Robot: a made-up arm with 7 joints.
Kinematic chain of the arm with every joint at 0, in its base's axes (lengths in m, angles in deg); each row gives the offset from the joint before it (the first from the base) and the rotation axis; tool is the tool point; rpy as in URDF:
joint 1: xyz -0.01 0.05 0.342 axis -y
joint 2: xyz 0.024 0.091 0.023 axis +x
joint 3: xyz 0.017 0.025 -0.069 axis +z
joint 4: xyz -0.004 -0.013 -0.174 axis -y
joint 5: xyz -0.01 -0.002 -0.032 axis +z
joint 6: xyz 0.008 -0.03 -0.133 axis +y
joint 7: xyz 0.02 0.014 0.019 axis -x
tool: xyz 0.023 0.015 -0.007 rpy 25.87 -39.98 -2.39
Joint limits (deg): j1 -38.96..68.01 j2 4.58..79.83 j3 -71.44..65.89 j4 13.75..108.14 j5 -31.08..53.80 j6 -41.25..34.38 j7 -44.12..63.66
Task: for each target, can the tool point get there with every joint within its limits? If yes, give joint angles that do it. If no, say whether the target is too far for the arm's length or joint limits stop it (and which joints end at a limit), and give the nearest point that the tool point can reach.
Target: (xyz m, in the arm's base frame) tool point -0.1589 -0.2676 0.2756
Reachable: no: joint limits stop it (at a limit: joint 1, joint 2, joint 3, joint 5, joint 6, joint 7) | nearest point -0.0865 -0.0028 0.1700 | short by 0.294 m
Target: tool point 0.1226 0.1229 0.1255
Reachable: yes | joints 2.67 19.99 -60.60 84.46 36.42 -11.25 29.11
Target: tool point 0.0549 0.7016 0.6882
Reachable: no: too far | nearest point 0.0245 0.5231 0.5134 | short by 0.252 m
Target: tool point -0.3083 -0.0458 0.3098
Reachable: no: joint limits stop it (at a limit: joint 1, joint 2, joint 3, joint 5, joint 7) | nearest point -0.1085 0.0193 0.1586 | short by 0.259 m
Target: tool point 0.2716 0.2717 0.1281
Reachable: yes | joints 27.35 16.83 23.35 28.99 -21.31 -3.90 44.92
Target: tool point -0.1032 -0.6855 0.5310
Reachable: no: too far | nearest point 0.1556 0.0055 0.3416 | short by 0.762 m
